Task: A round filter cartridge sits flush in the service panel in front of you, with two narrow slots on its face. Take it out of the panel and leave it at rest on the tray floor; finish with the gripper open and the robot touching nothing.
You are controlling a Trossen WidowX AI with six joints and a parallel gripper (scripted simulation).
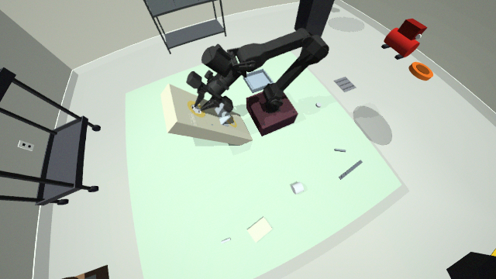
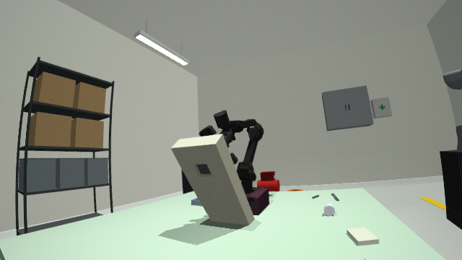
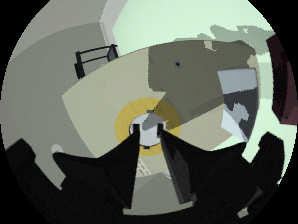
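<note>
The round filter cartridge lies 20 mm ahead of my gripper tip and 10 mm below it. The rest, counted from my gripper tip: small white pin (480 mm to the left, 270 mm below, 40 mm ahead); blue-grey tray (350 mm behind, 340 mm to the right, 270 mm below); cream pad (480 mm to the left, 270 mm below, 110 mm behind).
</note>
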